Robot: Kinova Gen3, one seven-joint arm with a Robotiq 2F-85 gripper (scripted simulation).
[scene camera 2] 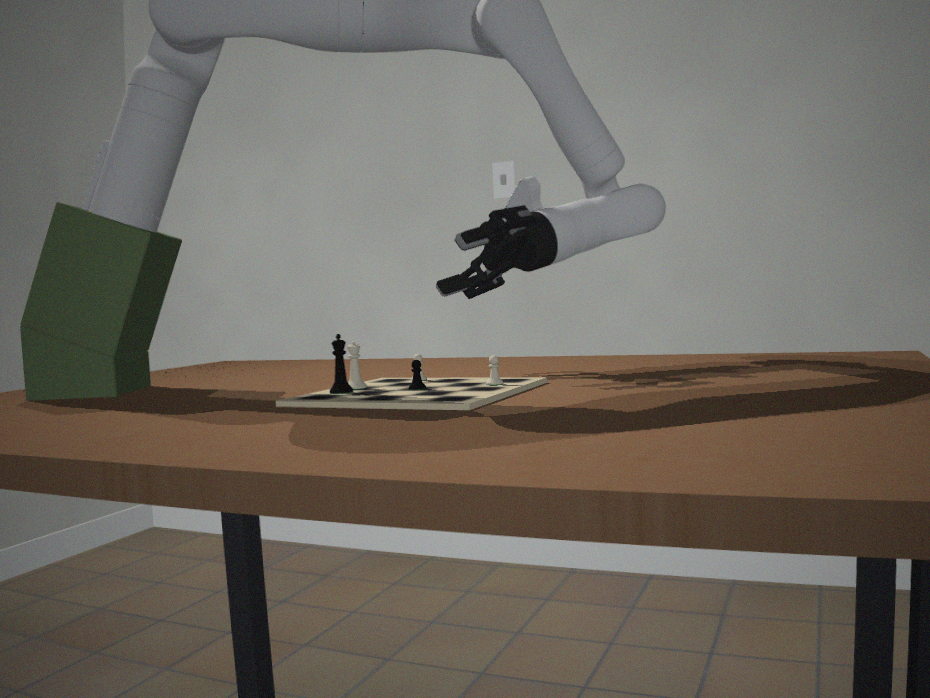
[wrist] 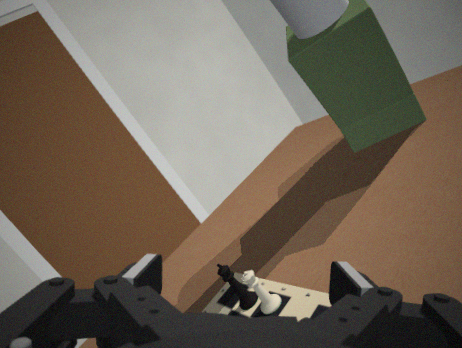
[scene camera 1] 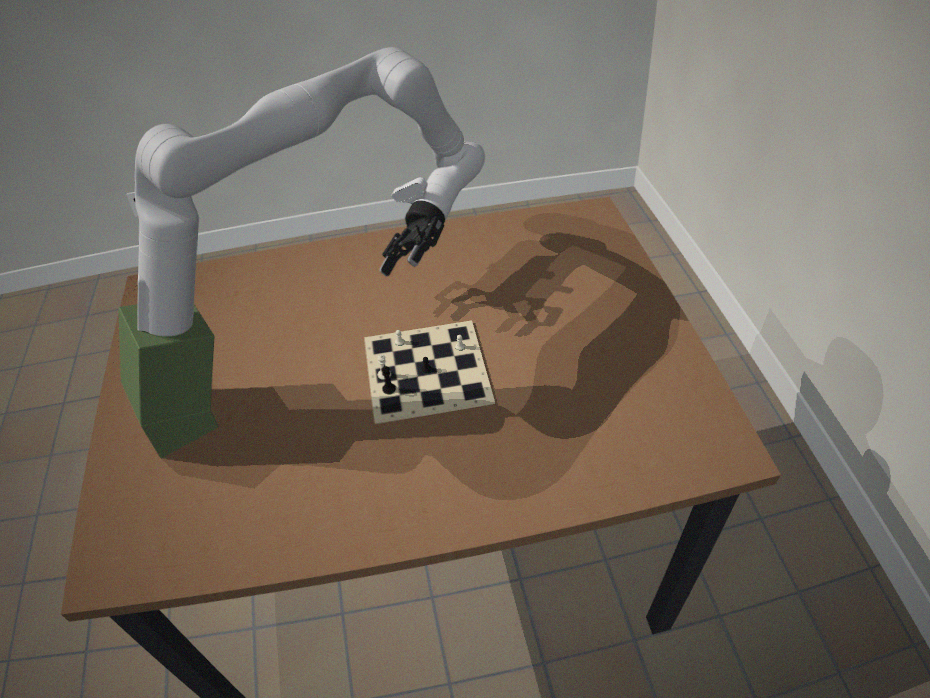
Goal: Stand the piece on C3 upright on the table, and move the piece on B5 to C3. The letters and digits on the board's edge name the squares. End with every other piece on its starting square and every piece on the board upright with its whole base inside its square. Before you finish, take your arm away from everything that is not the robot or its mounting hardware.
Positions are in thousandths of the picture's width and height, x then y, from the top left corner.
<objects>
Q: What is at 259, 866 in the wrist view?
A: My gripper.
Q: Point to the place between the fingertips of my gripper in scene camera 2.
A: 482, 383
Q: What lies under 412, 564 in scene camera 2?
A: A board.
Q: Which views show the board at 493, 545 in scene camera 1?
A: Scene camera 2, the wrist view and scene camera 1: all of them.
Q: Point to a black king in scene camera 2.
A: At 366, 554
</objects>
